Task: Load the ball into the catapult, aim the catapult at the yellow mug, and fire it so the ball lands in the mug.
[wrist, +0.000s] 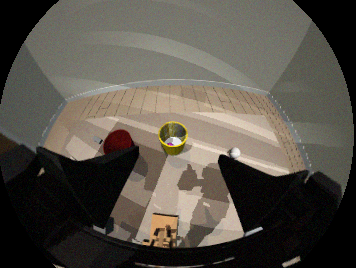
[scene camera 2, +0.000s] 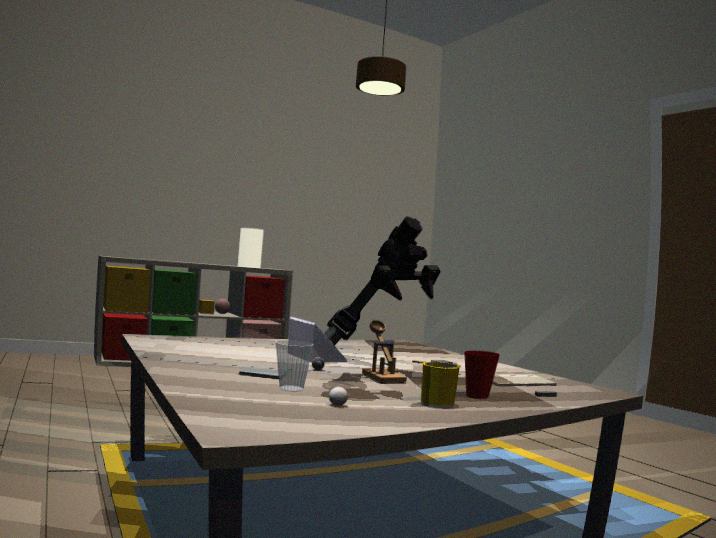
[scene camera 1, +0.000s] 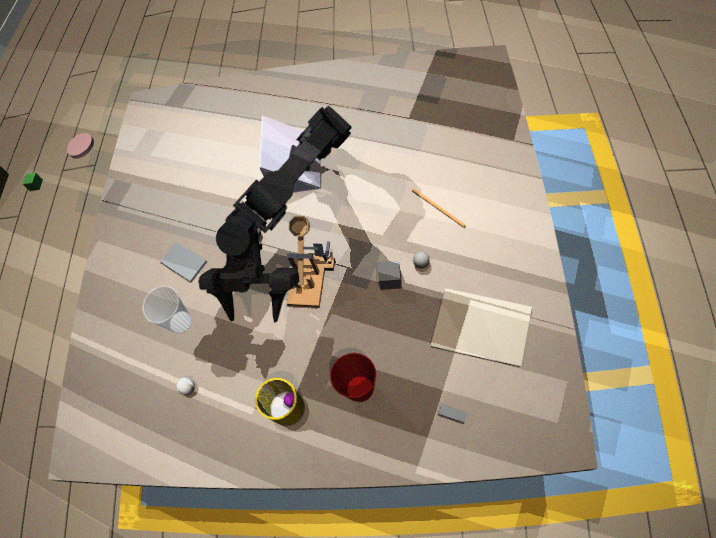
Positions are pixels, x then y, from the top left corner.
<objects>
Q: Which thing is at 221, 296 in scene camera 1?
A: My gripper.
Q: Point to a grey tile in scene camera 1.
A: At 185, 263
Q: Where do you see a wooden catapult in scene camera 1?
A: At 308, 295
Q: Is my gripper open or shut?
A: Open.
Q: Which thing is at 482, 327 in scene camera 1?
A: A cream sheet.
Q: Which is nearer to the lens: the yellow mug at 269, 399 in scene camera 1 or the clear glass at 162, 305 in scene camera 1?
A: The yellow mug.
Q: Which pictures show the clear glass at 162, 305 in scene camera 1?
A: Scene camera 2 and scene camera 1 only.
</objects>
